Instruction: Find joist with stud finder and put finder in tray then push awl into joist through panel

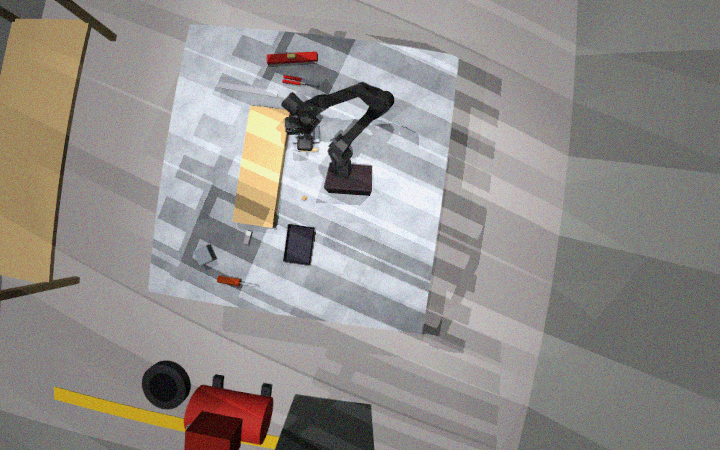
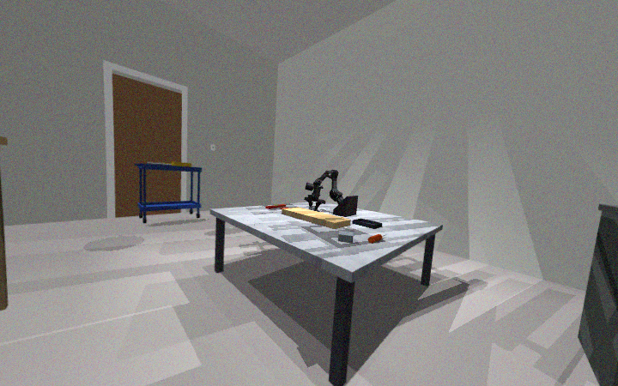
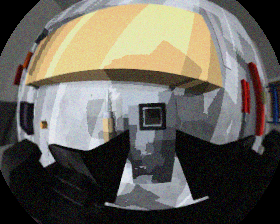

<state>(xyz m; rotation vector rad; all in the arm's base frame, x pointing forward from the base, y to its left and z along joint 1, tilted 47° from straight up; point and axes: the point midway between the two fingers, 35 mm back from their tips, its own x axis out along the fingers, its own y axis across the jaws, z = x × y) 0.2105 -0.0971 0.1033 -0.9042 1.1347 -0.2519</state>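
The awl lies 10 mm behind my gripper tip, 70 mm to the left of it and 20 mm below it. Round my gripper tip: red screwdriver 80 mm ahead, 240 mm to the right, 20 mm below; then orange bit 70 mm behind, 270 mm to the left, 20 mm below; then stud finder 10 mm ahead, 20 mm above.
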